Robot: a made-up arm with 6 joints.
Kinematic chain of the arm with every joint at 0, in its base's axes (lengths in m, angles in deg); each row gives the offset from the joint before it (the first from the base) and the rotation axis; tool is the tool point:
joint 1: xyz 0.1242 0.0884 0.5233 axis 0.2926 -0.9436 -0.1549
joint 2: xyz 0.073 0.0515 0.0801 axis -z
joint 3: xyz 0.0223 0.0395 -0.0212 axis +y
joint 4: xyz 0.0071 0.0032 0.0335 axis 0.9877 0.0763 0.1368
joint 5: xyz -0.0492 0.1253 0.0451 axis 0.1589 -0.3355 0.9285
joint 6: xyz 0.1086 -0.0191 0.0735 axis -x
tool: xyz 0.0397 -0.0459 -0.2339
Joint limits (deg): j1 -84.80..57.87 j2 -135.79..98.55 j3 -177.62..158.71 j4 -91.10..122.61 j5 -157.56..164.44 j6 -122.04..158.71
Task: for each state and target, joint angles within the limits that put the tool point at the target. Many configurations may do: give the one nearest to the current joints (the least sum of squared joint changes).
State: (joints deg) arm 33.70 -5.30 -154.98 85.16 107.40 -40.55
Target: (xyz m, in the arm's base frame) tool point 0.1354 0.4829 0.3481
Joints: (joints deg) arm -10.26 -31.61 -176.68 31.53 90.73 -46.35
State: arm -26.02 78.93 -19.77 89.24 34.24 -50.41
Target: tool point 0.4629 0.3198 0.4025
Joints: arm -63.34 78.53 -29.15 72.08 21.85 -31.82
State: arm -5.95 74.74 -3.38 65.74 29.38 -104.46
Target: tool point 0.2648 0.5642 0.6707
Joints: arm -26.69 74.52 -45.54 51.63 50.23 -103.97
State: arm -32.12 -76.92 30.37 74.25 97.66 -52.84
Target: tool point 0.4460 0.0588 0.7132
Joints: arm -51.58 -81.79 14.78 86.47 120.19 -69.41
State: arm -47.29 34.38 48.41 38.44 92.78 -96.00
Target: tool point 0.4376 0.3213 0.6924
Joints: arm -58.87 33.73 44.31 44.40 120.43 -98.48
